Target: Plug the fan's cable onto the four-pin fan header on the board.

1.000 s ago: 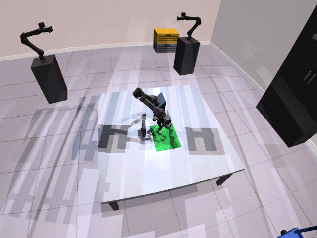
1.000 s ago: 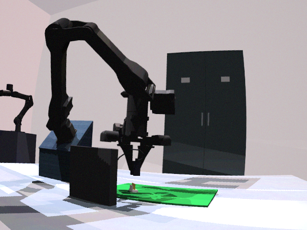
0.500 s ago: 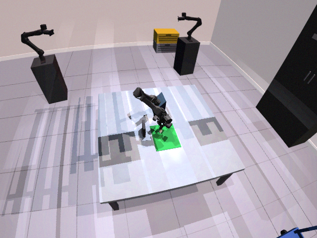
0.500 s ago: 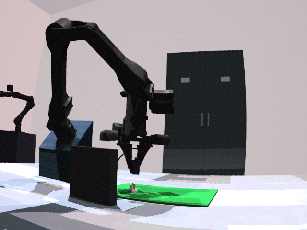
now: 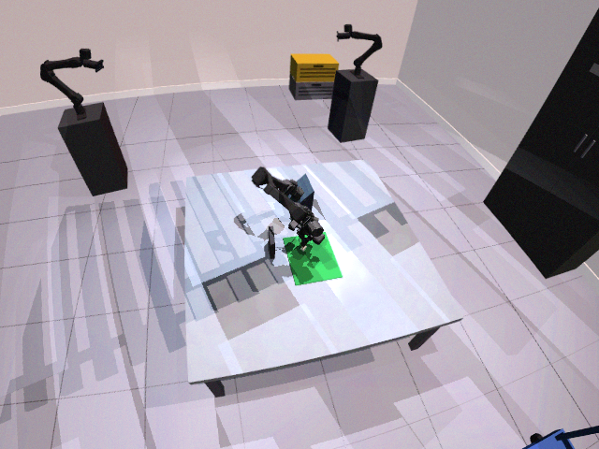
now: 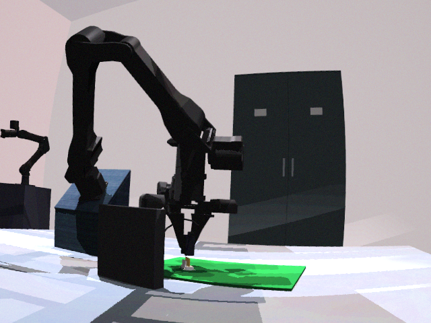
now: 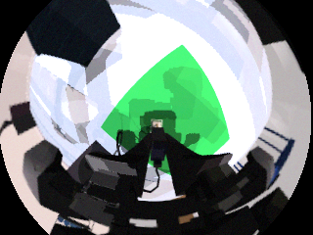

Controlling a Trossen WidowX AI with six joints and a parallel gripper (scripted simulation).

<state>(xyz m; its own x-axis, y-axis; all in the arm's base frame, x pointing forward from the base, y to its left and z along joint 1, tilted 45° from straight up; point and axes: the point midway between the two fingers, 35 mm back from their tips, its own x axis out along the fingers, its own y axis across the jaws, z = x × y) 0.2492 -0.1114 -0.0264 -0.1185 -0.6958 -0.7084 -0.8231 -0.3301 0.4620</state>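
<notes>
Now: the black plug 1 cm to the right of my gripper tip and 1 cm above it. Round my gripper tip: black fan block: 16 cm to the right, 4 cm behind, 1 cm above; then green board: 7 cm ahead, 6 cm below, 1 cm to the left.
</notes>
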